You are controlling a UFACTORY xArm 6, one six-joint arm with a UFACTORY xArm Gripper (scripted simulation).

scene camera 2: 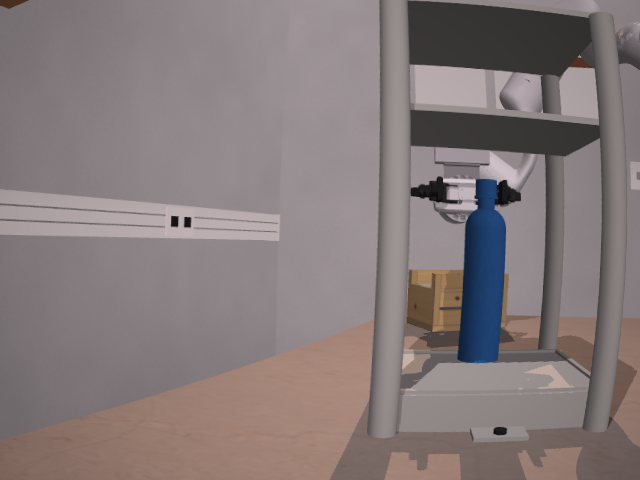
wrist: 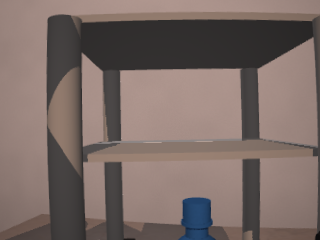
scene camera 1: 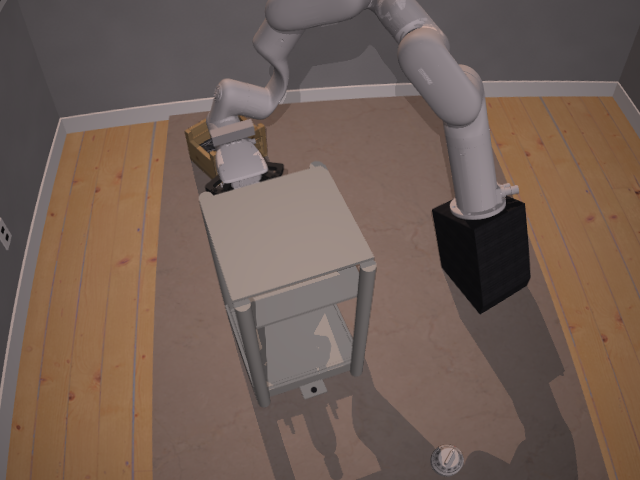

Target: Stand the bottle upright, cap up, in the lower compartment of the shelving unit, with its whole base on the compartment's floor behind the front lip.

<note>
I see my gripper [scene camera 1: 255, 204], a blue bottle [scene camera 2: 485, 231], a wooden crate [scene camera 2: 437, 309] and a grey shelving unit [wrist: 113, 43].
My gripper shows as well in scene camera 2 [scene camera 2: 473, 189]. The wrist view does not show the wooden crate: it is out of frame.
</note>
